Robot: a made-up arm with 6 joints. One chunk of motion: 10 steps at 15 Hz.
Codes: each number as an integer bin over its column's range. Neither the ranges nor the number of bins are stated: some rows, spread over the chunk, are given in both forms.
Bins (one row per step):
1: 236 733 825 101 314 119
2: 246 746 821 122 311 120
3: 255 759 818 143 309 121
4: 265 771 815 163 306 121
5: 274 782 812 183 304 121
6: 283 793 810 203 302 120
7: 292 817 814 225 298 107
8: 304 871 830 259 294 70
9: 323 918 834 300 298 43
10: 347 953 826 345 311 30
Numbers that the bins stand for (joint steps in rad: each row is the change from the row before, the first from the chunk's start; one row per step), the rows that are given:
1: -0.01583 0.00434 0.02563 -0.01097 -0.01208 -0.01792
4: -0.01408 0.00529 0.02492 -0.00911 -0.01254 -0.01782
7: -0.01246 0.00645 0.02485 -0.00724 -0.01300 -0.01854
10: -0.00916 0.00985 0.02570 -0.00364 -0.01226 -0.02247
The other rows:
2: -0.01523 0.00467 0.02535 -0.01034 -0.01226 -0.01787
3: -0.01468 0.00499 0.02514 -0.00971 -0.01237 -0.01782
5: -0.01354 0.00557 0.02471 -0.00850 -0.01265 -0.01782
6: -0.01300 0.00584 0.02457 -0.00790 -0.01277 -0.01787
8: -0.01174 0.00780 0.02599 -0.00622 -0.01323 -0.02043
9: -0.01060 0.00897 0.02627 -0.00499 -0.01300 -0.02180

